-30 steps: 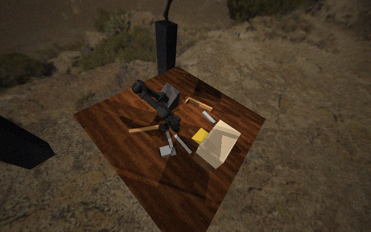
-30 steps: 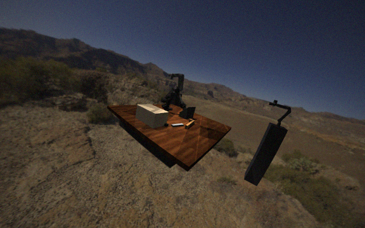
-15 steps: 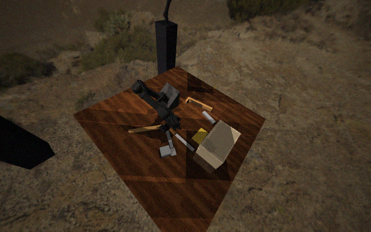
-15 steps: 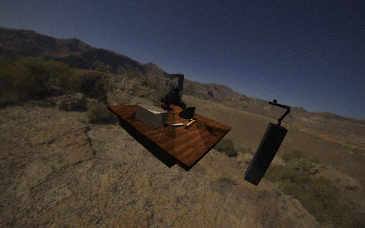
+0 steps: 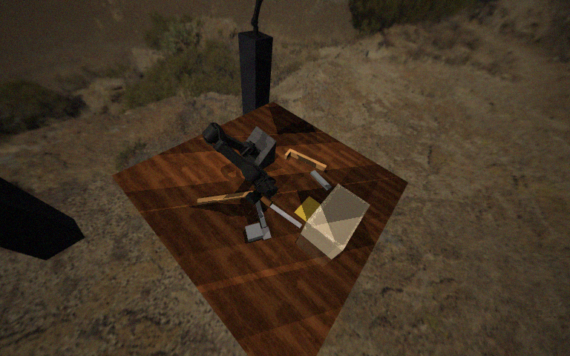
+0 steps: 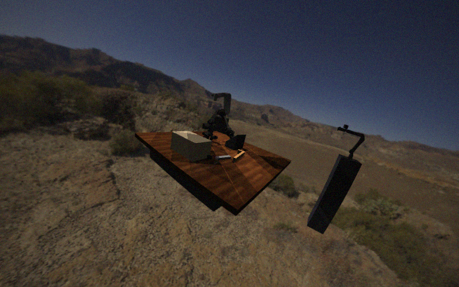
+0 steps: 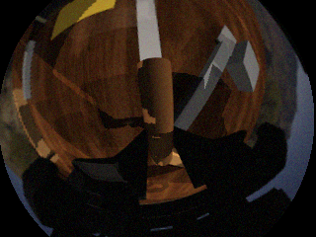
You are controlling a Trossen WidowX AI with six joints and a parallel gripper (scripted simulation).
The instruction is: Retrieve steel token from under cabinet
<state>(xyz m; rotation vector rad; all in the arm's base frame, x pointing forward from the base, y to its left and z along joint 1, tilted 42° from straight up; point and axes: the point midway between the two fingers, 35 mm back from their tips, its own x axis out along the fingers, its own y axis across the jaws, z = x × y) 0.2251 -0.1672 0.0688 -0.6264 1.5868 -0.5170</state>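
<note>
My gripper tip is 120 mm short of the grey scraper and 100 mm to the left of it. The rest, counted from my gripper tip: steel token: 370 mm ahead, 120 mm to the left, 10 mm below; then wooden stick: 130 mm to the right, 130 mm behind; then grey block: 170 mm to the right, 120 mm ahead, 10 mm above.
</note>
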